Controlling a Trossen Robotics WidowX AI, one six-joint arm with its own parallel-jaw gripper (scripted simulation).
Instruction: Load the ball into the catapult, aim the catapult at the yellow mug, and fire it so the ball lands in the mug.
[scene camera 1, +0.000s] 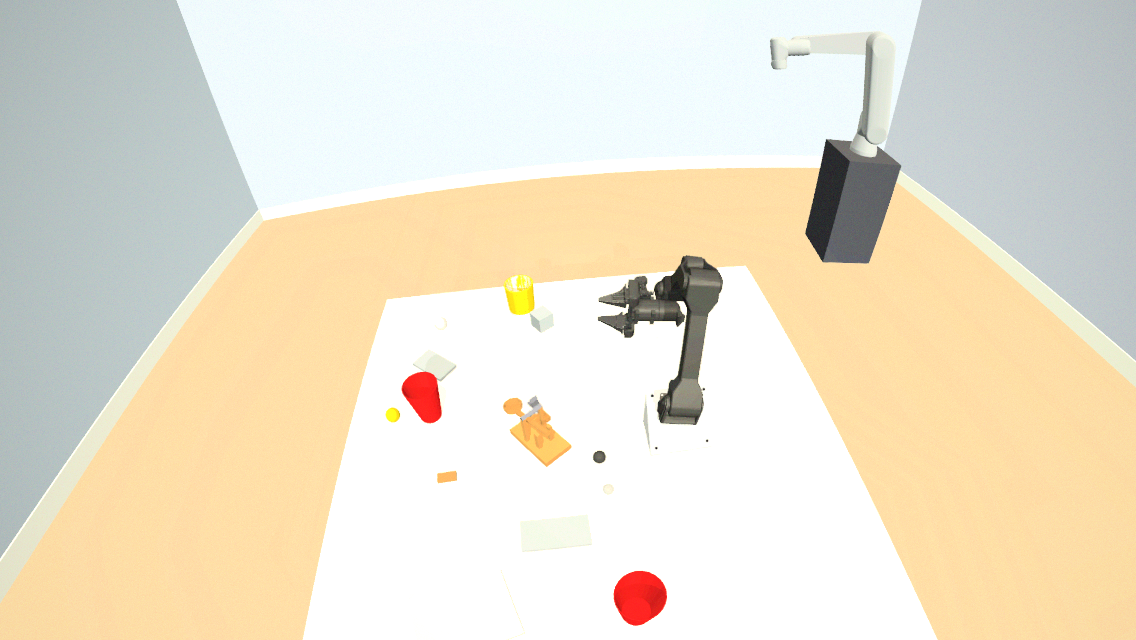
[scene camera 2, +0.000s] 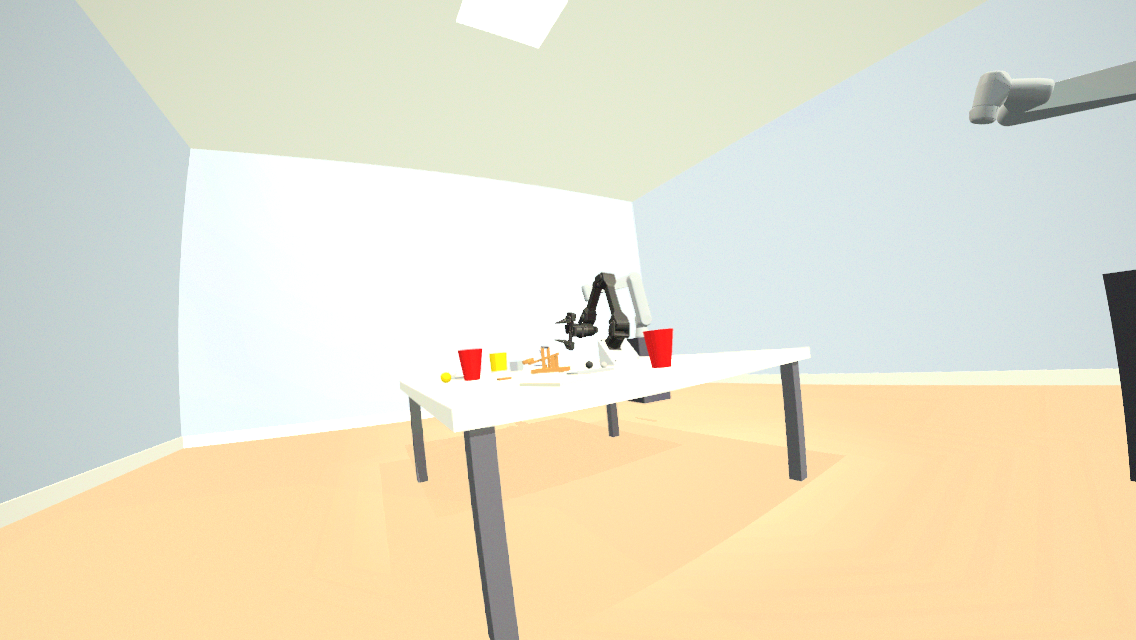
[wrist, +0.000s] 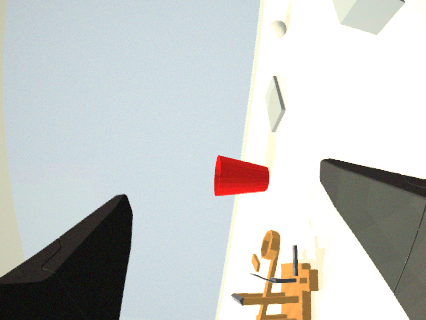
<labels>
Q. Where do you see a yellow mug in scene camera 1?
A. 519, 288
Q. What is the gripper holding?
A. Nothing.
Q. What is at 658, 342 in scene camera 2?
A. A red cup.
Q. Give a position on a red cup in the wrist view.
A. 232, 177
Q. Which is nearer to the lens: the catapult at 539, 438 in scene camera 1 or the red cup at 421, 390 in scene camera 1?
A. The catapult.
</labels>
